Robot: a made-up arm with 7 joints.
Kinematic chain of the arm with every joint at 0, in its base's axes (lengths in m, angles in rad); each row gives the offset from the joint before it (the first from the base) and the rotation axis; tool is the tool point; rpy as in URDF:
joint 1: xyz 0 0 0.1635 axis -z
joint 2: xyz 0 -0.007 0.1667 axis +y
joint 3: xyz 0 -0.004 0.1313 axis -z
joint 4: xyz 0 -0.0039 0.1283 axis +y
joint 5: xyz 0 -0.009 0.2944 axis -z
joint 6: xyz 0 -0.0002 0.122 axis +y
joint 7: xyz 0 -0.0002 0.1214 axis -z
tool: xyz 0 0 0 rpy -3.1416 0 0
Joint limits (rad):
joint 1: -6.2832..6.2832
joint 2: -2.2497..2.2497
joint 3: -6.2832..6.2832
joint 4: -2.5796..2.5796
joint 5: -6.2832..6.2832
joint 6: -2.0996..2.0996
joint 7: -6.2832..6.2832
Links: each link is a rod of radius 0.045 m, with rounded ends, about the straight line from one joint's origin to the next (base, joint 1, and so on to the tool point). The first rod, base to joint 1, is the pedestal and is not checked.
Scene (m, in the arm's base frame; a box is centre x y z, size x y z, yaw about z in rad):
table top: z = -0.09
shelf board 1: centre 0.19 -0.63 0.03 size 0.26 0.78 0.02 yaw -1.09
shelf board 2: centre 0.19 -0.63 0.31 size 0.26 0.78 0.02 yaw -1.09
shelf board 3: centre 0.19 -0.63 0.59 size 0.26 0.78 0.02 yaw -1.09
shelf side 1: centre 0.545 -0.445 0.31 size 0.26 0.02 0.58 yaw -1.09
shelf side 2: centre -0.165 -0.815 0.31 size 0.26 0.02 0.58 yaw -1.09
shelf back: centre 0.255 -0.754 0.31 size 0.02 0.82 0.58 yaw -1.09
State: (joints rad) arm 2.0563 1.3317 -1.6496 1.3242 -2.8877 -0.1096 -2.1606
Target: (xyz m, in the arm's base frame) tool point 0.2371 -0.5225 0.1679
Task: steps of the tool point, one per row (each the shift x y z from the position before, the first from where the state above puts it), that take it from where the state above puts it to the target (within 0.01 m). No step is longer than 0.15 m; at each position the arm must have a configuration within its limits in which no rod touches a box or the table.
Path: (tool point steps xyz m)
1: -0.0484 0.0627 -0.0186
2: -0.0440 0.0831 0.0065
3: -0.0340 0.0966 0.0121
4: 0.0212 -0.0130 -0.0937
5: -0.0085 -0.0017 -0.0954
6: -0.0381 0.0083 -0.0875
7: 0.0278 -0.0777 0.0074
8: 0.0356 -0.0674 0.0015
9: 0.0408 -0.0546 -0.0089

